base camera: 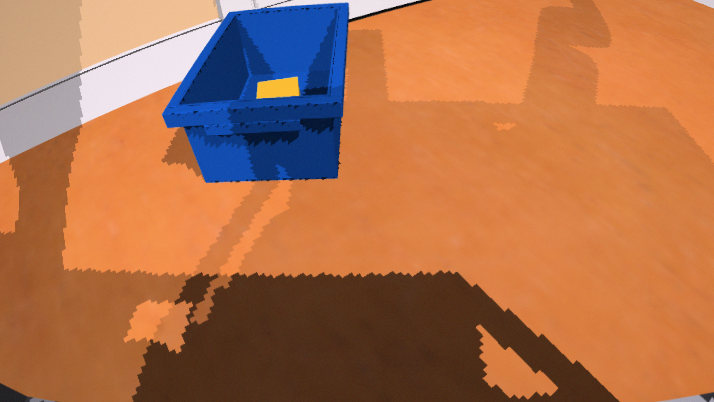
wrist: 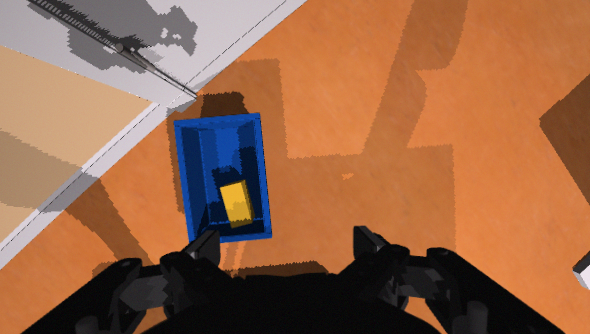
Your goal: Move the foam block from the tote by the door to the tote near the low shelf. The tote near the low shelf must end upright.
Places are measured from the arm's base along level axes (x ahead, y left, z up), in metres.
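Pixels of known places: gripper, fingertip midpoint: [wrist: 287,243].
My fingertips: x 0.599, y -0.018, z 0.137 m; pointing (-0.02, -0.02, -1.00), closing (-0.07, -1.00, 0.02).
Ahead of a thing's pixels: the offset from my fingertips to its middle. "pt": to the spot under its first point.
A blue tote {0.002 m ahead, 0.143 m left, 0.473 m down} [base camera: 275,150] [wrist: 266,175] stands upright on the floor by the wall and door frame. The yellow foam block {0.069 m back, 0.130 m left, 0.494 m down} [base camera: 278,88] [wrist: 236,202] lies inside it, on the tote's bottom toward the near end and slightly turned. My gripper [wrist: 287,243] is open, with nothing between its fingers. It is high above the floor; in the wrist view its left fingertip overlaps the tote's near left corner, and the block shows ahead and left of the middle between the fingertips. The tote near the low shelf does not show in these views.
The wall [base camera: 40,45] [wrist: 45,130] with its white baseboard {pt 0.093 m ahead, 0.437 m left, 0.472 m down} [base camera: 125,70] runs close behind and left of the tote. The door [wrist: 220,25] is at the upper left of the wrist view. A white-edged object [wrist: 584,272] is partly visible at the right edge. Robot shadows lie across the orange floor.
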